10 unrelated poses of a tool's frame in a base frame.
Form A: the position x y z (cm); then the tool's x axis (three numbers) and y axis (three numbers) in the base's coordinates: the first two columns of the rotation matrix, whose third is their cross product.
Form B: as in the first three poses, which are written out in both.
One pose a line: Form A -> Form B
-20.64 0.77 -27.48 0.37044 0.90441 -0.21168 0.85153 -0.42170 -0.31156 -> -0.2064 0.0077 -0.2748 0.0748 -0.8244 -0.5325 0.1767
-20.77 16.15 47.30 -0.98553 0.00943 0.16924 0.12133 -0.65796 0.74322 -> -0.2077 0.1615 0.4730 0.0308 -0.0793 -0.4124 -0.9070
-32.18 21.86 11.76 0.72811 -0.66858 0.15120 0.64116 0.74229 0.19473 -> -0.3218 0.2186 0.1176 0.9273 0.0646 -0.1061 -0.3531
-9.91 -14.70 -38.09 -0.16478 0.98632 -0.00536 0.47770 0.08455 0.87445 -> -0.0991 -0.1470 -0.3809 0.3297 0.5558 0.6585 0.3857
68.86 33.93 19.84 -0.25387 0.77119 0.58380 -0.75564 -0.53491 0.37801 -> 0.6886 0.3393 0.1984 0.4821 0.3750 0.0104 0.7917
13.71 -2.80 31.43 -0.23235 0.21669 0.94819 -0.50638 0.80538 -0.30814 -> 0.1371 -0.0280 0.3143 0.6115 0.0996 -0.7272 0.2956
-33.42 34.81 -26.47 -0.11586 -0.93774 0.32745 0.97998 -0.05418 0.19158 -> -0.3342 0.3481 -0.2647 0.6624 -0.0572 -0.1847 -0.7238
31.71 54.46 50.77 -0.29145 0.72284 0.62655 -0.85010 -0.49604 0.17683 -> 0.3171 0.5446 0.5077 0.4928 0.3337 -0.0953 0.7979
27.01 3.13 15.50 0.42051 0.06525 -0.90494 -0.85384 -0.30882 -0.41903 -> 0.2701 0.0313 0.1550 0.5093 -0.6715 0.2936 0.4512
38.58 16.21 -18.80 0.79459 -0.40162 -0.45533 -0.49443 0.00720 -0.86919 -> 0.3858 0.1621 -0.1880 0.6342 -0.7036 0.3184 0.0366
